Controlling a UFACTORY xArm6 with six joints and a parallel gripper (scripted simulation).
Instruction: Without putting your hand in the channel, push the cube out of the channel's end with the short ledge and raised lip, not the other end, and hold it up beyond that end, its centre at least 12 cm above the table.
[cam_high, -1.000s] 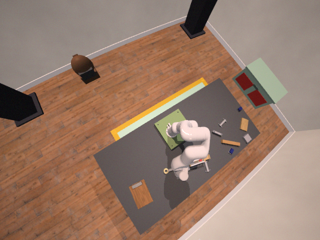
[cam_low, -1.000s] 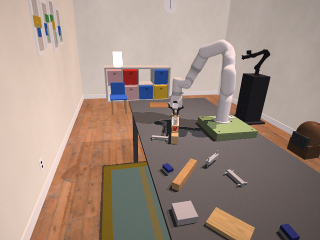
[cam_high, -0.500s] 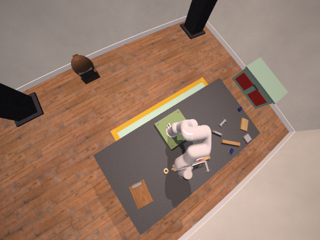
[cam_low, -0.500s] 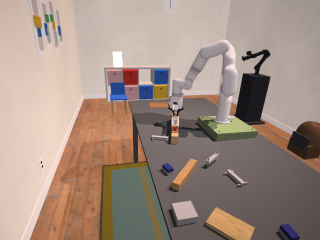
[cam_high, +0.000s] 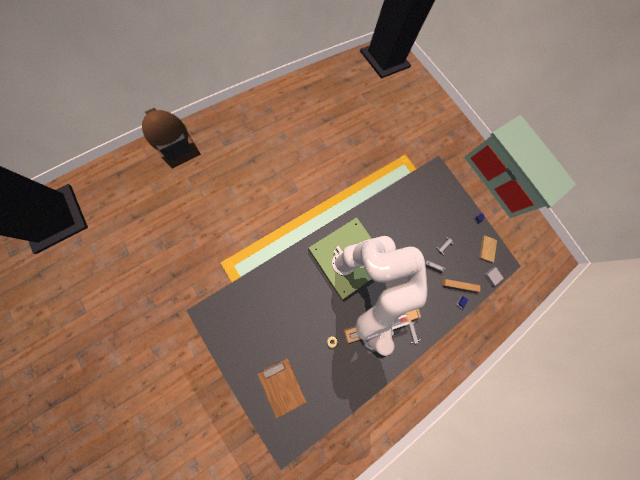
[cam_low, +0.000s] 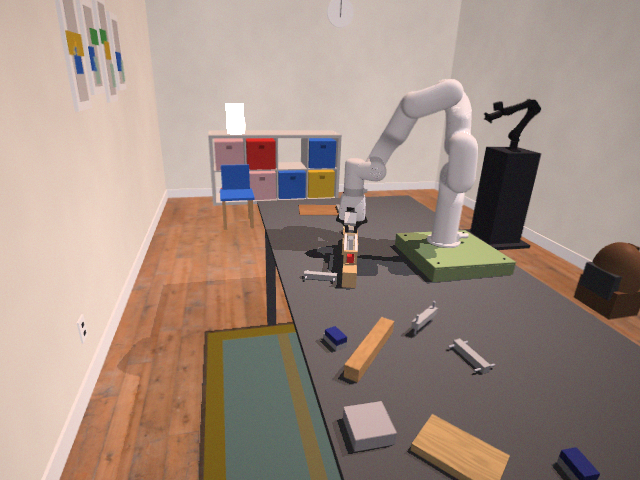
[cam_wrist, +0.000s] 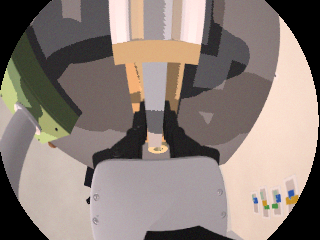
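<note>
The red cube lies 210 mm to the left of my hand, 60 mm ahead of it and 10 mm below it. The rest, counted from my hand: wooden bar: 640 mm to the left, 130 mm ahead, 50 mm below; then wooden channel: 150 mm to the left, 40 mm ahead, 10 mm below; then grey block: 870 mm to the left, 200 mm ahead, 50 mm below.
</note>
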